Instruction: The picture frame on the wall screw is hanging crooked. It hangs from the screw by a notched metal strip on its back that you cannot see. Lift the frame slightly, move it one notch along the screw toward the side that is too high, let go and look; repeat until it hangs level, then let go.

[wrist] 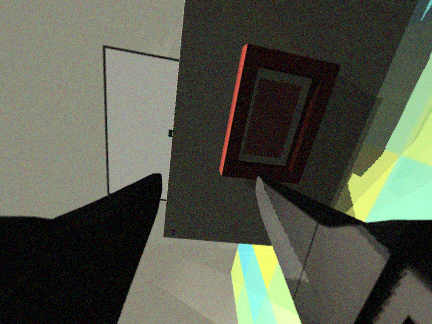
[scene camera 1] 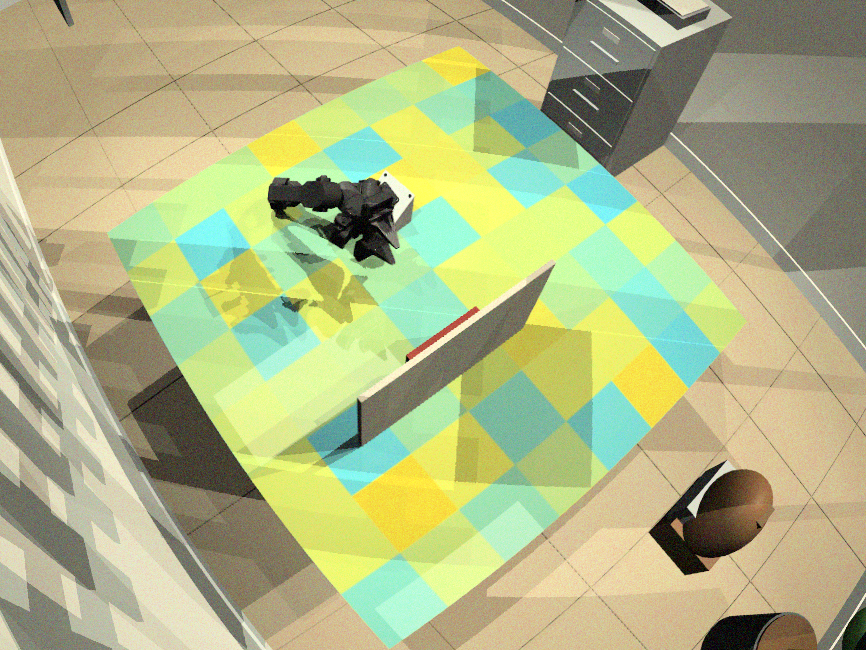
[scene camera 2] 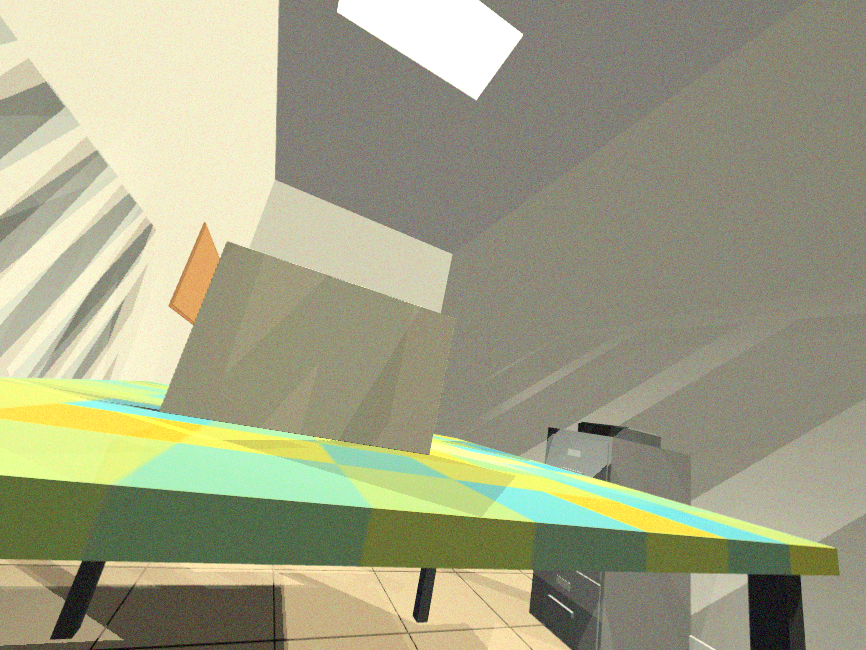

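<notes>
Upright wall panel in view at (scene camera 2: 275, 345), (scene camera 1: 381, 406) and (wrist: 201, 204). My gripper at (scene camera 1: 396, 256) and (wrist: 209, 182).
</notes>
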